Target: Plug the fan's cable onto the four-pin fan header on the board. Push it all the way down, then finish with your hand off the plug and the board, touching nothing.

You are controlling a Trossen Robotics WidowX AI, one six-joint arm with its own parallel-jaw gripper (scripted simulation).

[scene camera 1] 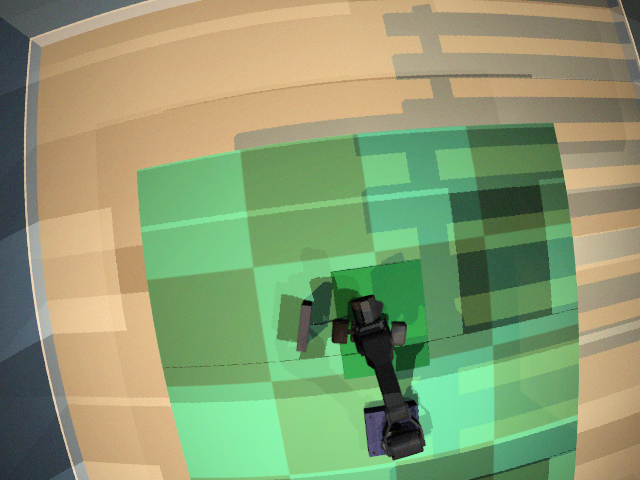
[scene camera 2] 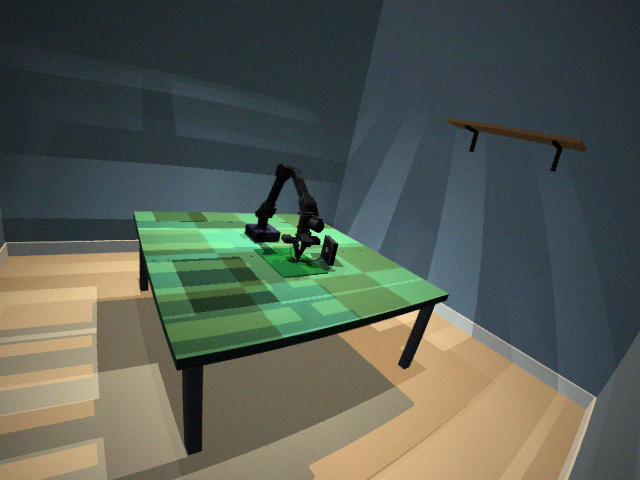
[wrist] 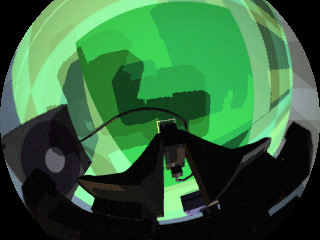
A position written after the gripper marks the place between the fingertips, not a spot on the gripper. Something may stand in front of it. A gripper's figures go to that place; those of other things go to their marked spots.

The gripper (wrist: 169,135): 0.10 m from the lens. A dark plug (wrist: 173,144) is 0.07 m from the lens. A green board (wrist: 197,66) is 0.12 m from the lens. The marked spots on the dark plug and the green board are 0.09 m apart.
